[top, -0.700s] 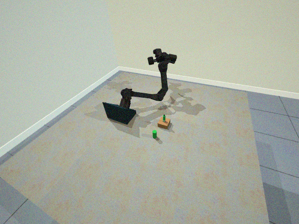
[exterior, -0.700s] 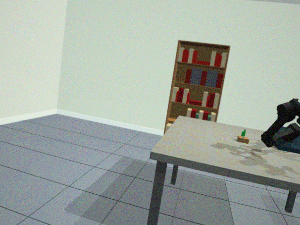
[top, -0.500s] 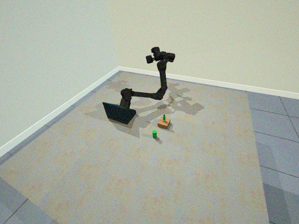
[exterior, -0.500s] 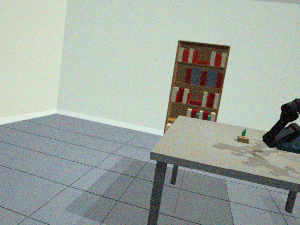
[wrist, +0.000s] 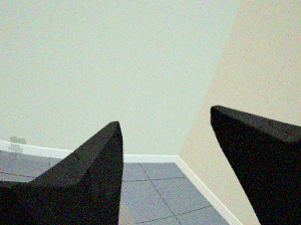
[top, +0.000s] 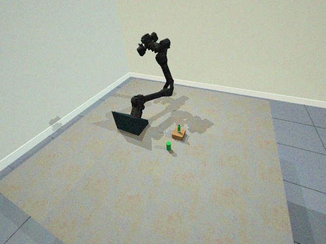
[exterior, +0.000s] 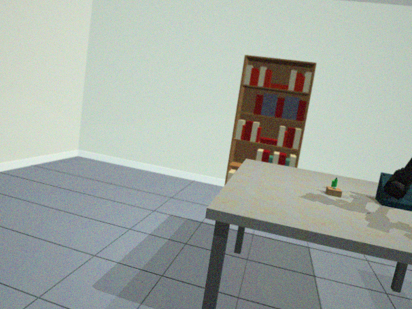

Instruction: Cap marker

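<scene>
Right now the green cap is 540 mm to the right of my gripper tip, 420 mm below it and 410 mm ahead of it. Round my gripper tip: marker 430 mm ahead, 420 mm to the right, 370 mm below; block 430 mm below, 430 mm ahead, 420 mm to the right.
</scene>
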